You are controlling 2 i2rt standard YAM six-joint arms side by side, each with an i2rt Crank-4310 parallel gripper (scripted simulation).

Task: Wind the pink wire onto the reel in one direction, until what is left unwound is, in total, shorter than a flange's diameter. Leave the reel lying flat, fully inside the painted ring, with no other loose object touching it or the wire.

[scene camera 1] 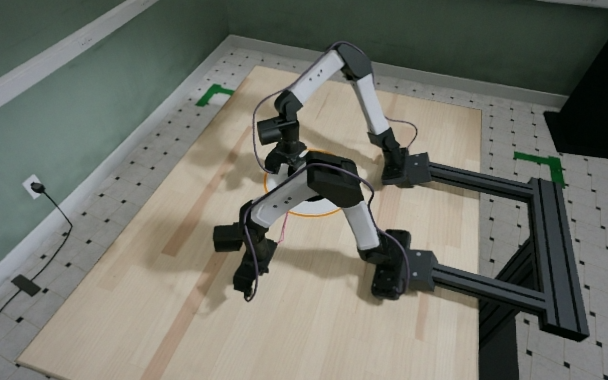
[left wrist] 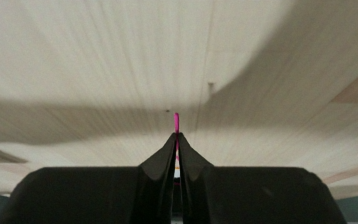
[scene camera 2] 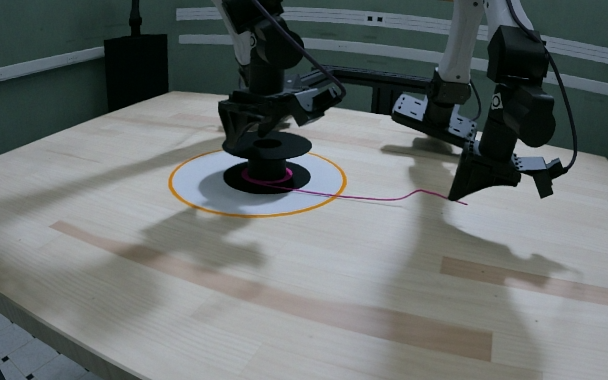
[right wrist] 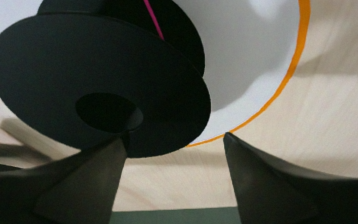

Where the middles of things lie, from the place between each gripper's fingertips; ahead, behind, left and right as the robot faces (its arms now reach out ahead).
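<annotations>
My right gripper (scene camera 2: pixel 245 142) is sitting 2 cm to the right of the black reel (scene camera 2: pixel 266 163), 5 cm past it and 6 cm above it. Going by its middle, the black reel is nearer to my right gripper than to my left hand.
My left hand (scene camera 2: pixel 450 200) is 34 cm to the left of the black reel, 7 cm past it and 1 cm above it.
</annotations>
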